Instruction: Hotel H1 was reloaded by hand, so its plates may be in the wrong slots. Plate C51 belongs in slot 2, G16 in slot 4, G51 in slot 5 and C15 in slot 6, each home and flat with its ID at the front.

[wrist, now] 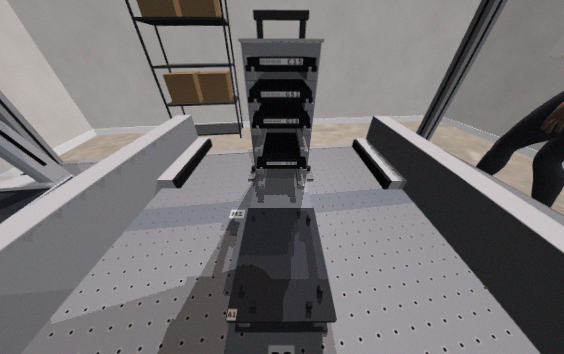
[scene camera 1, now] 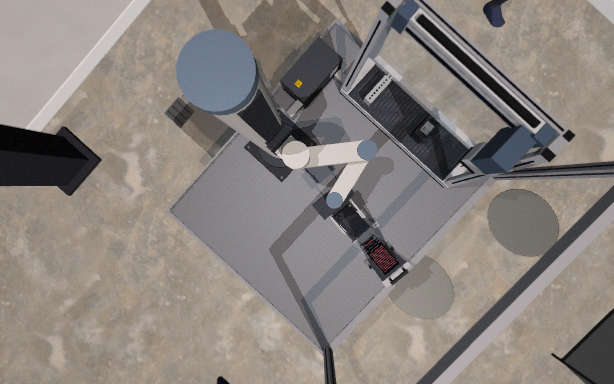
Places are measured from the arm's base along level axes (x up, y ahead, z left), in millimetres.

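Where they show: gripper, fingertip midpoint: (wrist: 282, 130) (scene camera 1: 354, 225).
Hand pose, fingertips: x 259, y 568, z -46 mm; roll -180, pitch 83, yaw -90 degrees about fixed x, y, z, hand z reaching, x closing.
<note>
Things, the pixels of their top centre, and the offset from my fingertips. "pt": a spot on its surface instead. Level surfaces: height alone.
- Hotel H1, surface spot: (wrist: 281, 46) (scene camera 1: 393, 271) pt dx +52, dy +256, dz -32 mm
- G16, middle of its top: (wrist: 281, 106) dx -33, dy +192, dz -24 mm
- plate, middle of its top: (wrist: 281, 144) dx -104, dy +192, dz -24 mm
- perforated deck, its level: dx -246 mm
- dark box, surface spot: (scene camera 1: 312, 67) pt dx -131, dy -689, dz +456 mm
Hotel H1 (wrist: 281, 46) (scene camera 1: 398, 273) stands ahead of the gripper. In the wrist view, black plate C15 (wrist: 281, 62) is in its top slot, G51 (wrist: 281, 94) is below it, then G16 (wrist: 281, 121). Under G16 is an empty slot, then a plate (wrist: 281, 163) whose small label reads like C51, with an empty slot beneath it. The plates look level, with labels at the front; full seating is too small to tell. My gripper (wrist: 282, 130) (scene camera 1: 356, 224) is open and empty, back from the hotel, over the dark stand.
The dark stand (wrist: 280, 300), with low pegs and an A1 tag, is between my gripper and the hotel. In the scene view, a framed machine (scene camera 1: 350, 80) stands at the upper right of the perforated deck (scene camera 1: 225, 200), and a dark box (scene camera 1: 312, 67) is beside it.
</note>
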